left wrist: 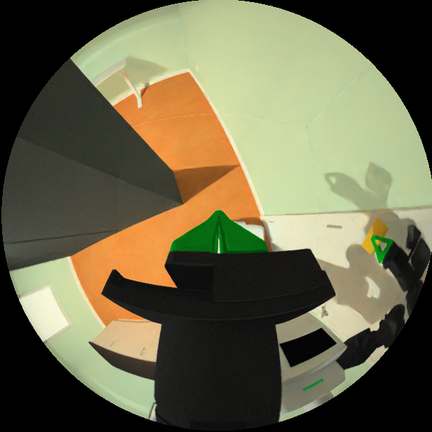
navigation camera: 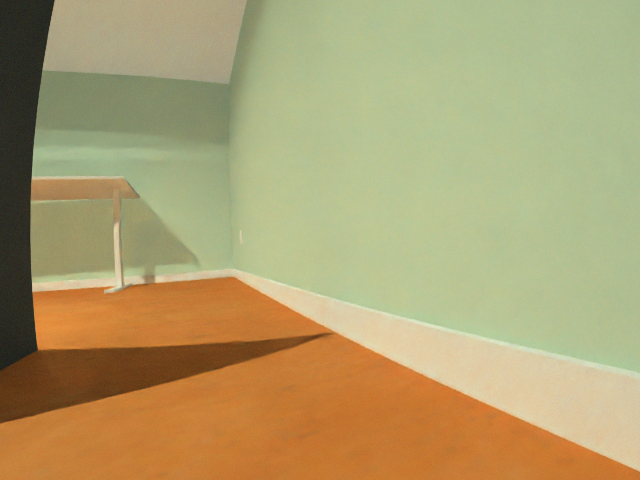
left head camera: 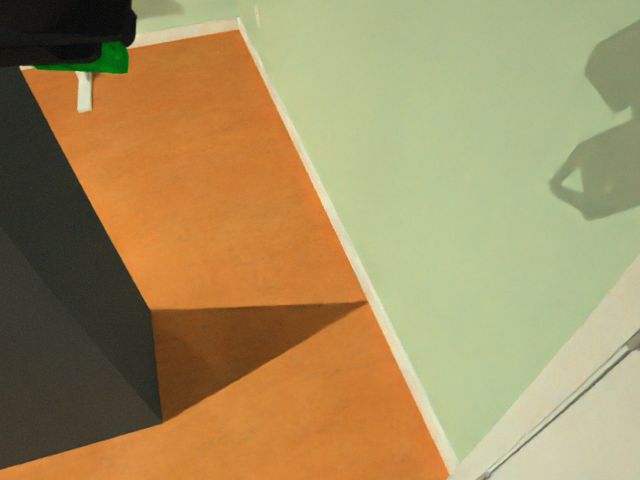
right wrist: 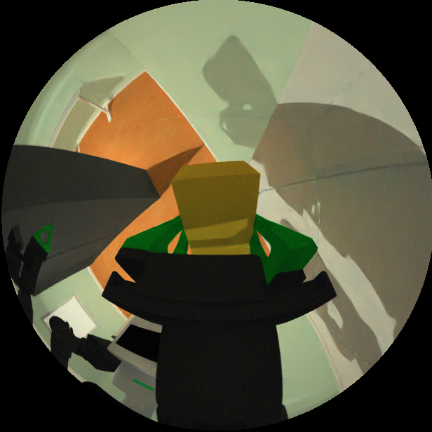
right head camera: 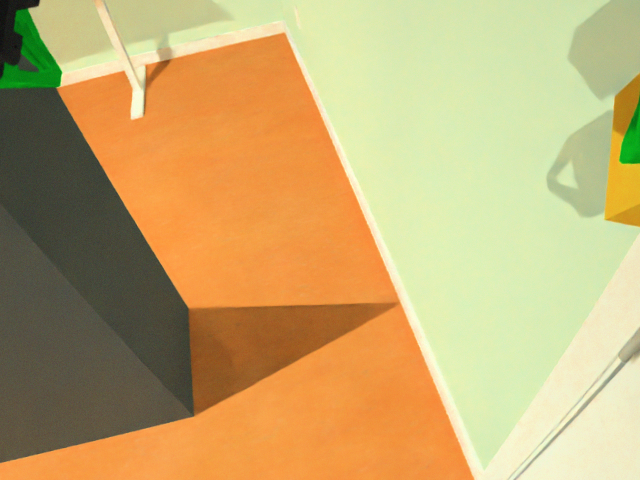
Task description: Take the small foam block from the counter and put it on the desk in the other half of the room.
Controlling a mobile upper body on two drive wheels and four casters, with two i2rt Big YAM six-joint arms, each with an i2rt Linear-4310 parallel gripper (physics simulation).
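Places are measured from the left arm's base along level axes (x up, y right, z ahead), in millimetres.
Pixels of known places: left gripper, between the fingertips: (left head camera: 124,65) (right head camera: 58,79).
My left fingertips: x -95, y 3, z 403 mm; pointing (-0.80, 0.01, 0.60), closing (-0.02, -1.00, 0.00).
Behind a point stands the place of what it marks.
The yellow foam block (right wrist: 217,202) (right head camera: 617,191) @(x -147, y 416, z 327 mm) (left wrist: 371,239) is between the green fingers of my right gripper (right wrist: 218,215), which is shut on it and holds it up in the air. In the right head camera the block is at the right edge, partly cut off. My left gripper (left wrist: 218,214) is shut with its green fingertips together and holds no object; it also shows at the left edge of the right wrist view. The desk (navigation camera: 82,188) @(x -485, y -1741, z 2480 mm) (left wrist: 111,72) stands at the far wall beyond the dark partition, partly hidden by it. The counter is not clearly identifiable.
A tall dark grey partition (left head camera: 62,289) @(x -683, y -403, z 584 mm) (right head camera: 82,289) @(x -669, y -396, z 566 mm) (navigation camera: 15,180) @(x -950, y -527, z 911 mm) stands at the left, its end casting a shadow on the orange floor (navigation camera: 310,413) @(x -1410, y 211, z 682 mm). A green wall (navigation camera: 439,180) @(x -1090, y 436, z 709 mm) with a white skirting runs along the right. A white door (left wrist: 300,240) is behind the block in the left wrist view.
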